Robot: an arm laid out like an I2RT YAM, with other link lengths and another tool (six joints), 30 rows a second.
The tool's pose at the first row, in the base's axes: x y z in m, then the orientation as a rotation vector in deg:
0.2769 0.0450 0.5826 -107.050 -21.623 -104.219
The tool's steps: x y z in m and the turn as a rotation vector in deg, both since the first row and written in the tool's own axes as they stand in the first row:
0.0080 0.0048 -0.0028 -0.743 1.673 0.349
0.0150 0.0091 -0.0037 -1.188 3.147 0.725
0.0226 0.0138 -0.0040 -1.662 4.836 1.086
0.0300 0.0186 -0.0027 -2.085 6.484 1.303
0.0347 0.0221 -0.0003 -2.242 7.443 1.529
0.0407 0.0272 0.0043 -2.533 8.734 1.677
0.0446 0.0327 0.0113 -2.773 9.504 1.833
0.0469 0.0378 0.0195 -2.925 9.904 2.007
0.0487 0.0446 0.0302 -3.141 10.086 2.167
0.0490 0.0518 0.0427 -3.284 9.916 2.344
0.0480 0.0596 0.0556 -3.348 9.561 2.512
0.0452 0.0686 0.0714 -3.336 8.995 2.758
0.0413 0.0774 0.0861 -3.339 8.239 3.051
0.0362 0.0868 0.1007 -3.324 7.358 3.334
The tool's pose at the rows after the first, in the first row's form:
0.2776 0.0383 0.5897 -105.857 -20.052 -105.812
0.2796 0.0333 0.5959 -104.639 -18.774 -107.044
0.2823 0.0281 0.6026 -103.209 -17.408 -108.460
0.2864 0.0237 0.6092 -101.786 -16.240 -109.889
0.2906 0.0213 0.6133 -100.880 -15.538 -110.597
0.2976 0.0187 0.6185 -99.722 -14.677 -111.685
0.3067 0.0172 0.6216 -99.059 -14.039 -112.315
0.3165 0.0169 0.6233 -98.719 -13.593 -112.590
0.3293 0.0167 0.6242 -98.645 -13.184 -112.734
0.3437 0.0172 0.6236 -98.888 -12.949 -112.550
0.3586 0.0177 0.6216 -99.275 -12.858 -112.185
0.3766 0.0189 0.6177 -99.820 -12.833 -111.558
0.3934 0.0199 0.6127 -100.560 -12.816 -110.751
0.4104 0.0205 0.6065 -101.412 -12.869 -109.837

